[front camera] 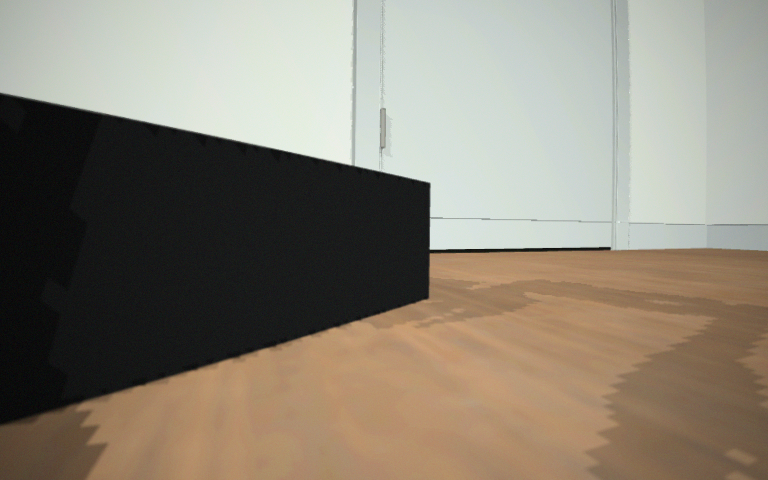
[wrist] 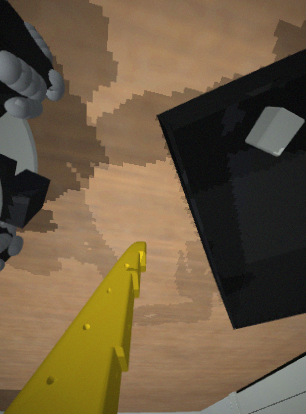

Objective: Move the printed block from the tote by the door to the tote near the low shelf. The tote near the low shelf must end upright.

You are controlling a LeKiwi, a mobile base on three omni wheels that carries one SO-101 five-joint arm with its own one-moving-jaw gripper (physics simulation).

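Places are measured from the arm's base along level axes (x ahead, y left, z up), in centimetres.
Pixels of known places: end effector, tool point: [wrist: 146, 252].
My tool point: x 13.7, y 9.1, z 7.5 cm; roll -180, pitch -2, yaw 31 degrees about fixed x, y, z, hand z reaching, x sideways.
Behind a point stands the place of what it marks.
The black tote [front camera: 254, 237] @(x 22.7, y 5.5, z -3.4 cm) [wrist: 202, 225] @(x 19.7, y 8.2, z 1.0 cm) stands upright at the left in the front view, its right end near the middle, and at the right in the wrist view. The light grey printed block [wrist: 275, 131] @(x 23.7, y 18.0, z -5.8 cm) lies tilted-looking on the tote's floor, near its upper wall in the wrist view. My gripper [wrist: 141, 247] is open and empty. One yellow notched jaw shows in the wrist view, its tip over the floor left of the tote, and the moving jaw is out of the picture. The gripper does not show in the front view. The low shelf and its tote do not show.
A pale door [front camera: 509, 124] @(x 102.3, y -36.7, z 25.2 cm) with a small handle [front camera: 382, 127] @(x 89.2, y -2.4, z 20.0 cm) stands in the wall beyond the tote. Wood floor [front camera: 396, 396] @(x 17.9, y -1.0, z -8.9 cm) [wrist: 130, 195] @(x 14.9, y 2.6, z -9.0 cm) lies beside the tote. My base's round plate [wrist: 21, 142] @(x 2.2, y 4.3, z -5.7 cm) and a roller wheel [wrist: 22, 75] show at the left in the wrist view.
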